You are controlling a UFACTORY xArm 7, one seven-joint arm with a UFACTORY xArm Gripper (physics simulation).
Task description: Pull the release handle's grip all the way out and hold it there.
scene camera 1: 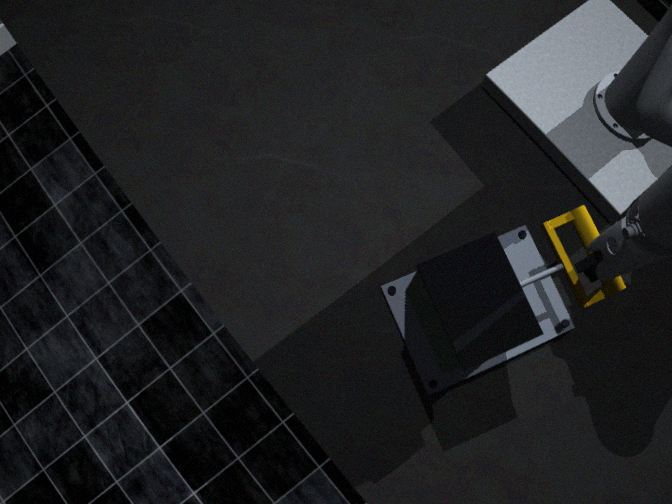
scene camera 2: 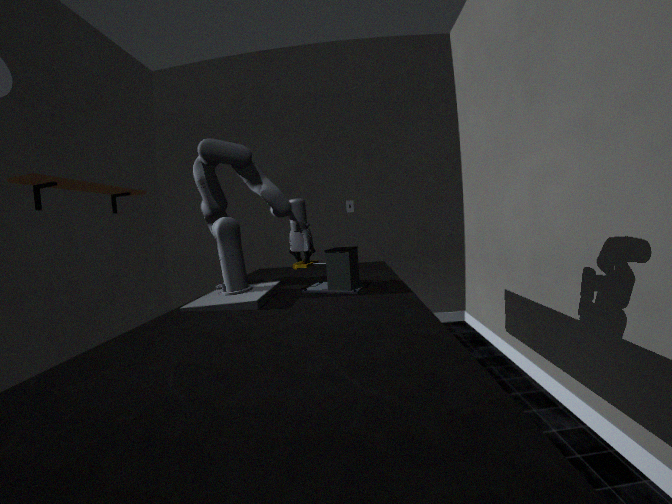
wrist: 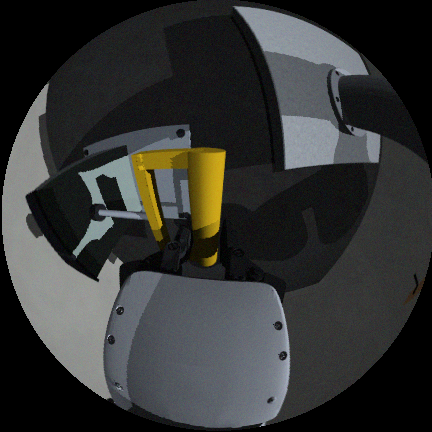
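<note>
The yellow release handle's grip (scene camera 1: 586,222) (scene camera 2: 299,265) (wrist: 206,185) is a round bar on a rectangular frame. It stands out from the dark box (scene camera 1: 477,298) (scene camera 2: 340,270) (wrist: 65,215) on a pale rod (scene camera 1: 542,275) (wrist: 125,215), with a stretch of rod showing between frame and box. My gripper (scene camera 1: 597,265) (scene camera 2: 301,259) (wrist: 207,226) points down and is shut on the grip bar, one finger on each side of it, one of them inside the frame. The fingers hide part of the bar and the frame in the wrist view.
The box stands on a pale plate (scene camera 1: 395,309) with dark bolts at its corners. The arm's pale base slab (scene camera 1: 548,75) (scene camera 2: 217,301) (wrist: 300,90) lies close to the handle on the side away from the box. A wall shelf (scene camera 2: 81,186) is at the left in scene camera 2.
</note>
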